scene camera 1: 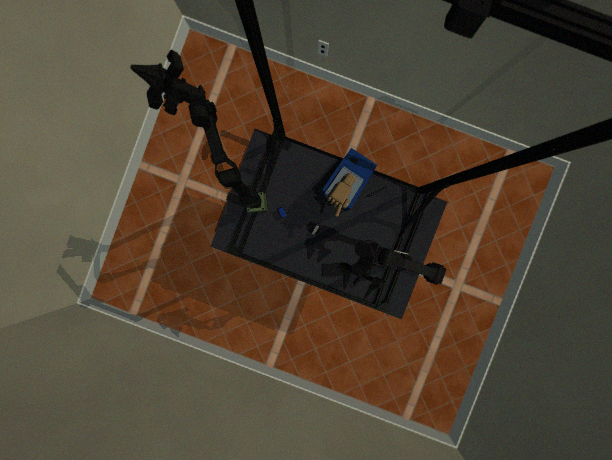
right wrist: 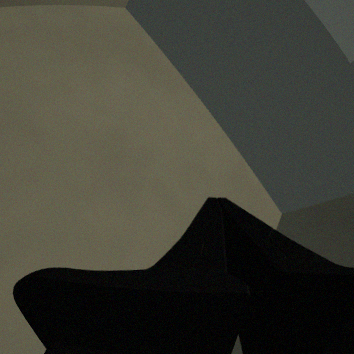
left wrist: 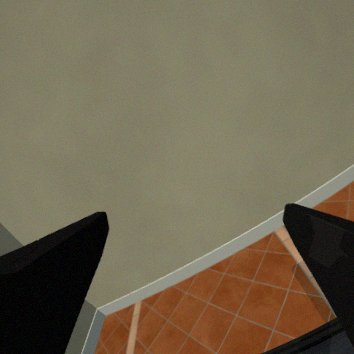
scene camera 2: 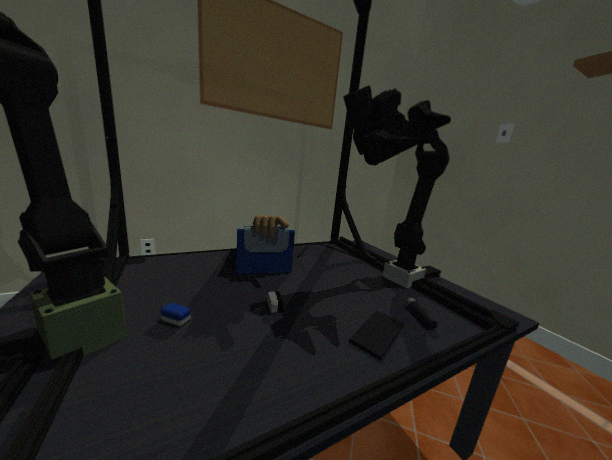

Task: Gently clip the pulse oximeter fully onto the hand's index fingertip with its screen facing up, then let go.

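Where they show: left gripper, fingertip midpoint: (scene camera 1: 353, 294) (left wrist: 196, 216) (scene camera 2: 434, 130); right gripper, fingertip midpoint: (scene camera 1: 130, 66) (right wrist: 214, 205); left arm's base at its link origin: (scene camera 2: 405, 265); right arm's base at its link origin: (scene camera 1: 254, 202) (scene camera 2: 77, 292).
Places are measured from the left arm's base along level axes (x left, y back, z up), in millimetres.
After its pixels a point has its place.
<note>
A small blue-and-white block (scene camera 1: 282, 212) @(y -706, x -105, z -21 mm) (scene camera 2: 175, 314) @(y -712, x -84, z -24 mm), apparently the pulse oximeter, lies on the table, white part below; its screen cannot be made out. A tan hand (scene camera 1: 342, 193) @(y -412, x -269, z 133 mm) (scene camera 2: 270, 226) @(y -440, x -198, z 123 mm) rests palm-down on a blue stand with a grey pad; its extended index finger (scene camera 1: 339, 210) carries no clip. My left gripper (scene camera 1: 357, 290) @(y -298, x 162, z 393 mm) (scene camera 2: 422, 132) @(y -298, x 162, z 393 mm) (left wrist: 196, 216) @(y -298, x 162, z 393 mm) is open and empty, raised high above the table, well away from oximeter and hand. My right gripper (scene camera 1: 132, 66) @(y -1129, x -373, z 688 mm) (right wrist: 214, 205) @(y -1129, x -373, z 688 mm) is shut and empty, beyond the table at the upper left of scene camera 1.
A white-and-black item (scene camera 1: 315, 229) @(y -497, x -55, z -21 mm) (scene camera 2: 272, 302) @(y -509, x -32, z -23 mm) lies between the block and my left arm's side. In scene camera 2, a flat black rectangle (scene camera 2: 377, 334) @(y -339, x 157, z -45 mm) and a dark cylinder (scene camera 2: 421, 313) @(y -182, x 170, z -32 mm) lie at the right. Dark frame posts (scene camera 2: 107, 125) @(y -814, x -514, z 365 mm) rise from the table.
</note>
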